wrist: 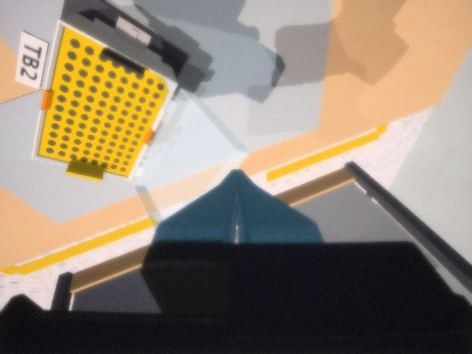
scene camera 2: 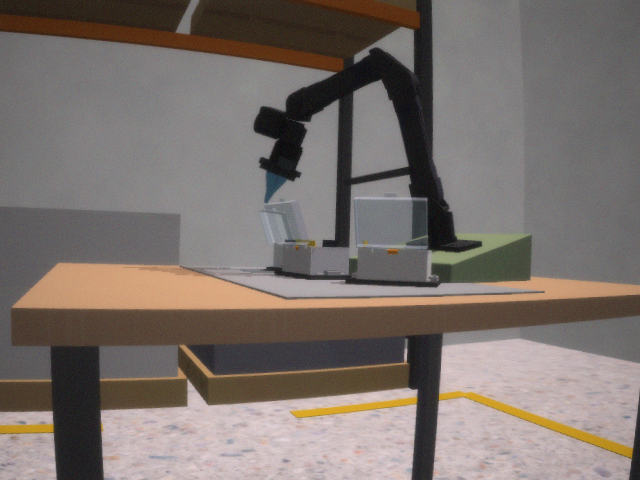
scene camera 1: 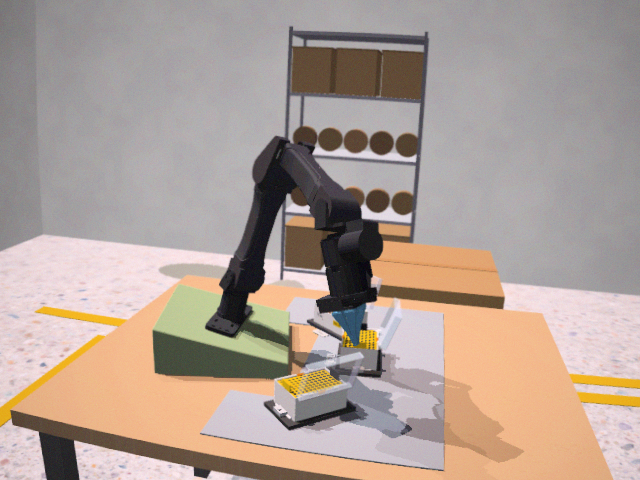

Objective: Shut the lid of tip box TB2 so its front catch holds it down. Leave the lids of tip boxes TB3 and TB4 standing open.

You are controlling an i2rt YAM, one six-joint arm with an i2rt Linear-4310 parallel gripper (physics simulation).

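Frame: origin at the arm's base, x left, y back, z up, level; metres.
Where they show: gripper, fingertip midpoint: (wrist: 236, 177) (scene camera 2: 265, 202) (scene camera 1: 356, 345); arm's base, link origin: (scene camera 2: 442, 246) (scene camera 1: 229, 318).
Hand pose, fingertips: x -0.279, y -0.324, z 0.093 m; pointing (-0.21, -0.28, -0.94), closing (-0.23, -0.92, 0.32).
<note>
Each offset is from my fingertips to the top centre of the thing. "pt": to the spot under its first point. Level surfaces: height alone.
TB2 (scene camera 1: 325, 319) (wrist: 105, 105) is the farthest tip box in scene camera 1, partly hidden by the gripper; its yellow rack shows from above. Its clear lid @(pt dz -0.075, dx -0.004, dy +0.015 m) (wrist: 195, 132) stands open, leaning away from the box. TB3 (scene camera 1: 361, 357) (scene camera 2: 330, 259) is the middle box, its lid @(pt dz -0.040, dx +0.208, dy -0.065 m) (scene camera 1: 391, 325) open. TB4 (scene camera 1: 315, 404) (scene camera 2: 392, 266) is the nearest, its lid (scene camera 1: 356, 364) (scene camera 2: 390, 222) open. My gripper (scene camera 1: 356, 342) (scene camera 2: 266, 200) (wrist: 236, 177) is shut and empty, tips down. Its fingertips are beside the outer edge of TB2's lid in the wrist view; contact cannot be told.
The boxes stand on a grey mat @(dz -0.162 m) (scene camera 1: 413, 449) (scene camera 2: 310, 291) on the wooden table @(dz -0.165 m) (scene camera 1: 103, 387) (scene camera 2: 67, 289). The arm's base is on a green sloped block (scene camera 1: 222, 353) (scene camera 2: 491, 258). A shelf rack (scene camera 1: 358, 37) and brown cartons (scene camera 1: 439, 279) are behind the table in scene camera 1.
</note>
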